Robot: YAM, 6 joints.
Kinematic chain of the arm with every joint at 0, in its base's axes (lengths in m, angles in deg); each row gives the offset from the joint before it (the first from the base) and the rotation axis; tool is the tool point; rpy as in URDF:
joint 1: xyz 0 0 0.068 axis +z
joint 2: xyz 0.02 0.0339 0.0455 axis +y
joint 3: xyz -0.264 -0.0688 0 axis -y
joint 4: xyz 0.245 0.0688 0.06 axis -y
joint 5: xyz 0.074 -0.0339 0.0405 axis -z
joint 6: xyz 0.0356 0 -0.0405 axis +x
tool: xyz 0 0 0 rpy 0 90 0
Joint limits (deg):
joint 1: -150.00..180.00
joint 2: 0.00..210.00
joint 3: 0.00..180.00
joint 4: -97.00..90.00
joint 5: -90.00..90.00
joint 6: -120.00..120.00
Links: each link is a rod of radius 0.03 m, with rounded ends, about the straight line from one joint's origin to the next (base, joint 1, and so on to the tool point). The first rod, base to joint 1, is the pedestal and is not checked.
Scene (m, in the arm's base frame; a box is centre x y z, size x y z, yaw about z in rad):
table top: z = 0
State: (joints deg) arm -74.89 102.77 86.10 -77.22 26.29 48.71
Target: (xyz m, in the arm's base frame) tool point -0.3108 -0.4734 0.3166
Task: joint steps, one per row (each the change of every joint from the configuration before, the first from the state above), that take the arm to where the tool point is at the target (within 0.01 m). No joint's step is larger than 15 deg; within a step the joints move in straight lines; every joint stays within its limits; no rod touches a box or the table.
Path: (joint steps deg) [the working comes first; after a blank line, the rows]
Joints at the target: -122.01 140.09 142.30 -21.67 20.68 48.71
Straight joint move there: clear.

1: -11.78 9.33 14.05 13.89 -1.40 0.00
2: -11.78 9.33 14.05 13.89 -1.41 0.00
3: -11.78 9.33 14.05 13.89 -1.40 0.00
4: -11.78 9.33 14.05 13.88 -1.40 0.00

